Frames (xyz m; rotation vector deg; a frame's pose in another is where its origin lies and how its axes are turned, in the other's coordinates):
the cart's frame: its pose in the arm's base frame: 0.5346 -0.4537 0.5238 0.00 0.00 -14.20
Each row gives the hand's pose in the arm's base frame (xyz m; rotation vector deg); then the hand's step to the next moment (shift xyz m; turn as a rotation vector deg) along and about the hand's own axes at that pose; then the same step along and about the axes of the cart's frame.
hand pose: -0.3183 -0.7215 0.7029 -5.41 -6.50 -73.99
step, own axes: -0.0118 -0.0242 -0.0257 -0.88 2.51 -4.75
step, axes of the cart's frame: -0.0252 -0.0051 -0.0269 2.03 1.43 -4.84
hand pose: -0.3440 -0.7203 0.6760 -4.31 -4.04 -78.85
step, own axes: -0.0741 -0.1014 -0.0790 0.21 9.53 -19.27
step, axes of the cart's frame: -0.1209 0.0163 -0.0844 9.27 2.13 -19.28
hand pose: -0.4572 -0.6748 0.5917 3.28 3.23 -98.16
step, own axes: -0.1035 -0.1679 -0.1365 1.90 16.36 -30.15
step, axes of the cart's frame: -0.1794 0.0946 -0.1281 16.11 1.93 -30.28
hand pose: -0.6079 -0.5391 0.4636 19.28 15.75 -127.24
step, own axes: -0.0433 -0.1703 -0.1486 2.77 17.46 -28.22
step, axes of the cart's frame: -0.1281 0.1554 -0.1115 16.63 0.09 -28.85
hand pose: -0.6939 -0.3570 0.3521 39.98 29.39 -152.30
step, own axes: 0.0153 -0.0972 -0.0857 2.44 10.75 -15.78
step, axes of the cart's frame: -0.0467 0.1097 -0.0531 9.25 -1.07 -16.85
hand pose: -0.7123 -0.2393 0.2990 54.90 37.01 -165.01
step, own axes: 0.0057 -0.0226 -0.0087 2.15 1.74 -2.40
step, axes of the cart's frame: -0.0093 0.0230 -0.0011 0.01 -0.44 -3.63
